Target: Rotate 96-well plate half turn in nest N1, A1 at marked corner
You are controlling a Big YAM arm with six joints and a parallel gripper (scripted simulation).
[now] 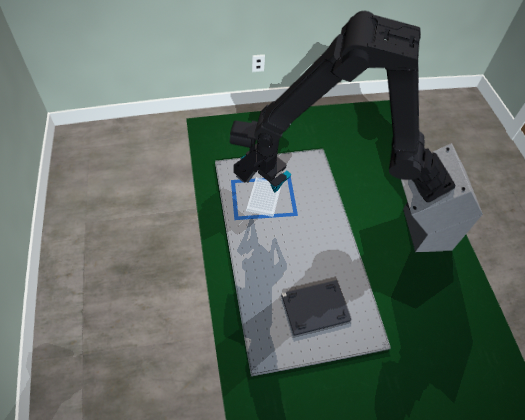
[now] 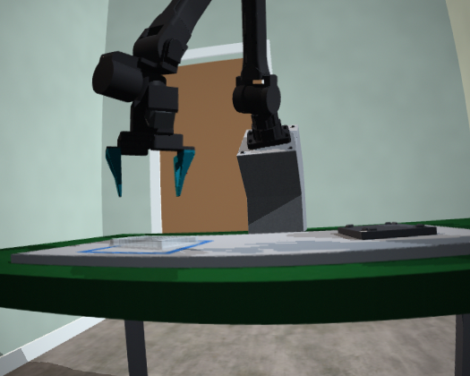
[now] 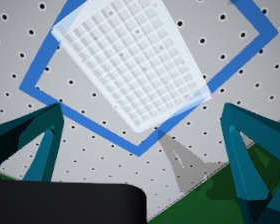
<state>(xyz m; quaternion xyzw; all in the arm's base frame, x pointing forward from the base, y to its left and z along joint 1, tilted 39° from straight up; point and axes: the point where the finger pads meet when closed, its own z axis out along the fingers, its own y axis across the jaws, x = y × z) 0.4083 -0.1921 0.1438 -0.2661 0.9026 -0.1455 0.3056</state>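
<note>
My gripper is now 90 mm above the 96-well plate. The rest, counted from my hand: plate nest N1 (390 mm to the left, 80 mm below, 50 mm behind); A1 label (330 mm to the left, 80 mm below, 30 mm ahead).
</note>
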